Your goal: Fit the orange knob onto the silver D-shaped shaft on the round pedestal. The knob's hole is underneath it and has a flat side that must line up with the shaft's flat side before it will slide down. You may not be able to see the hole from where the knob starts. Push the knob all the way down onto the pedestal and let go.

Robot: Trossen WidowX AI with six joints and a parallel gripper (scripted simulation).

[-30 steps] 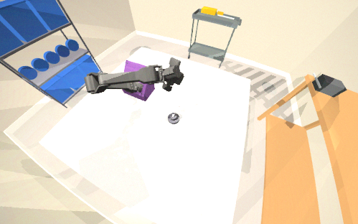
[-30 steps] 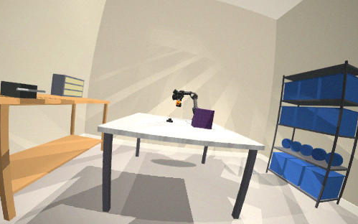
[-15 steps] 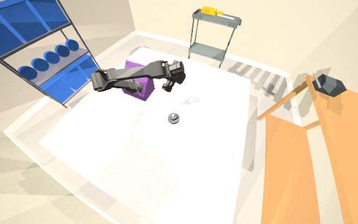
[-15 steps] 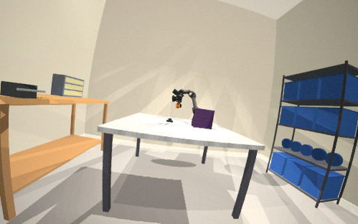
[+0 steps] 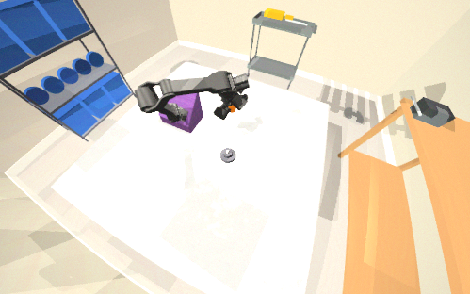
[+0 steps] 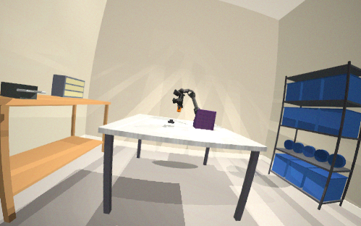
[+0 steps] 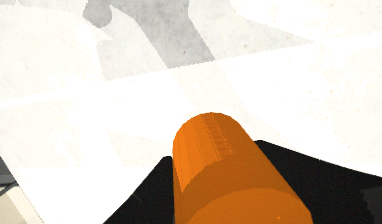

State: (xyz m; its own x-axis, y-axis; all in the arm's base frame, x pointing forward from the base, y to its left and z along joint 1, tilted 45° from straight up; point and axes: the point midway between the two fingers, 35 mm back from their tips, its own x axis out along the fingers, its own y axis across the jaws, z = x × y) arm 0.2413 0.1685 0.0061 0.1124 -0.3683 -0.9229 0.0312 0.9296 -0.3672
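Right now my gripper tip is 30 mm below the orange knob and 10 mm to the left of it. Also, from my gripper tip: pedestal: 180 mm to the right, 140 mm below, 80 mm ahead.
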